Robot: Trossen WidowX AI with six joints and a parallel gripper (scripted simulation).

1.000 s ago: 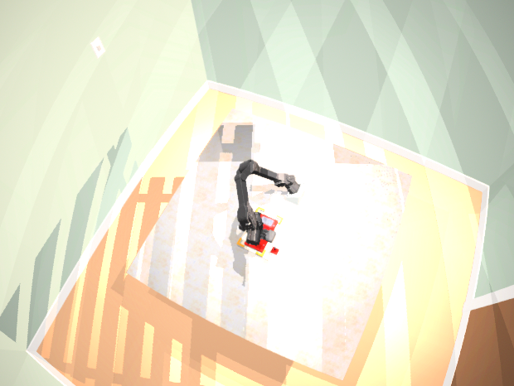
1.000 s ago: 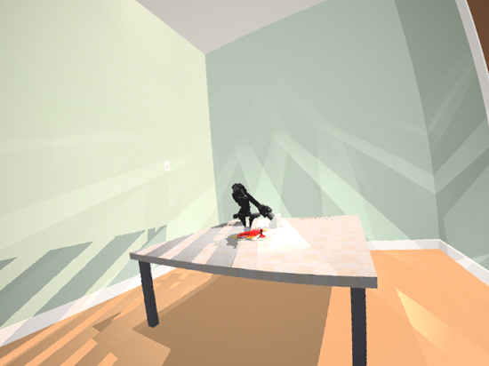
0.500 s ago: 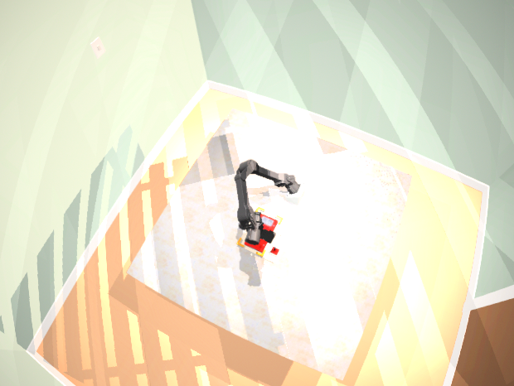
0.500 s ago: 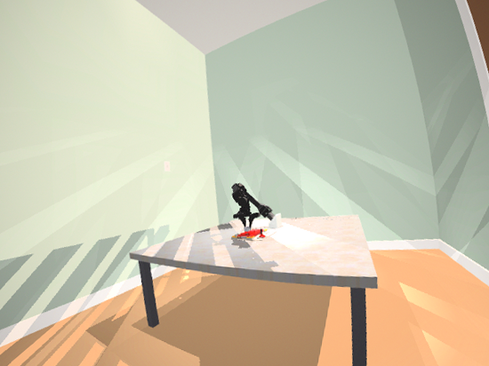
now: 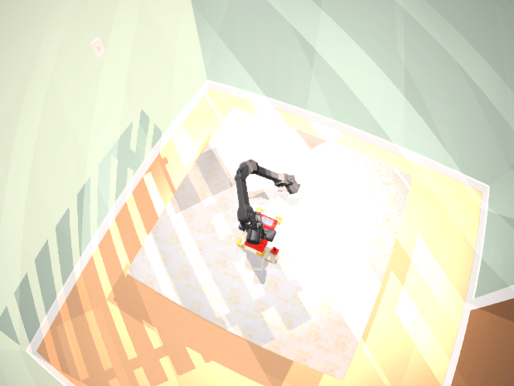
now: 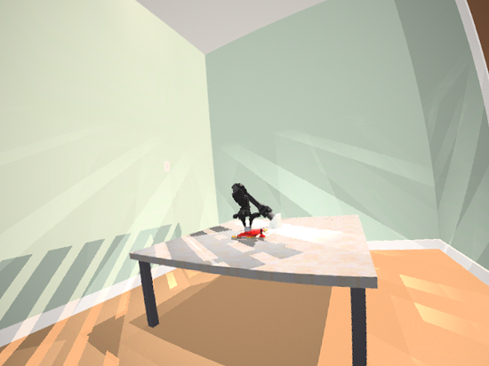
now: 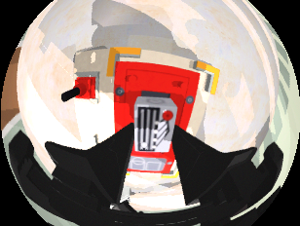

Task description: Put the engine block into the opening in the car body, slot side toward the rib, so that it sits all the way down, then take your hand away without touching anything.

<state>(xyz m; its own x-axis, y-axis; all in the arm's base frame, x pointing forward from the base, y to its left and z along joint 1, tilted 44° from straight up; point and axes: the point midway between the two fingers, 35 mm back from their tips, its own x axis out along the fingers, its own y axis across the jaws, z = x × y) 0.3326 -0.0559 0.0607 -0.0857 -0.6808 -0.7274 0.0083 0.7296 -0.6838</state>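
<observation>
Right now my gripper tip is 1 cm above the engine block.
</observation>
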